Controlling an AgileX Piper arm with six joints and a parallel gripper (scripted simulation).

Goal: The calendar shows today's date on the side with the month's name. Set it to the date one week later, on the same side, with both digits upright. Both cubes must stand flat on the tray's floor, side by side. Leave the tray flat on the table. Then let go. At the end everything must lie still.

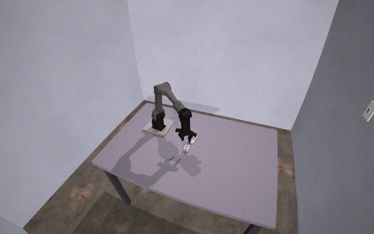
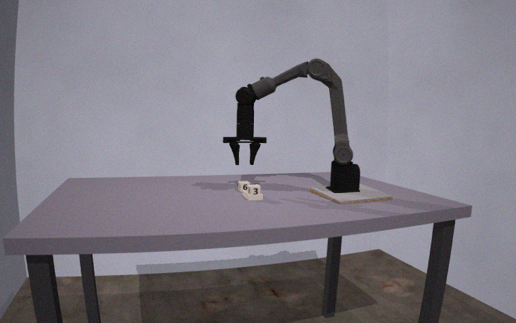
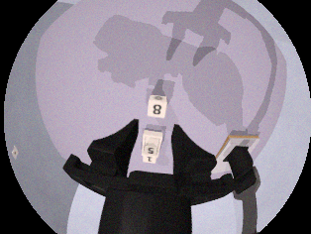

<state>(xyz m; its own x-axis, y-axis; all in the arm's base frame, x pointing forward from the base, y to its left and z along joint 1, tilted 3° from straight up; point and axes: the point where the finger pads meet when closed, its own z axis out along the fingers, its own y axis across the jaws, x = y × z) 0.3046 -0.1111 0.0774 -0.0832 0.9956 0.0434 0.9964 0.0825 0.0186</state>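
Right now the cream cube is 80 mm below my hand. The rest, counted from my hand: tray 110 mm to the left, 90 mm below, 10 mm behind.
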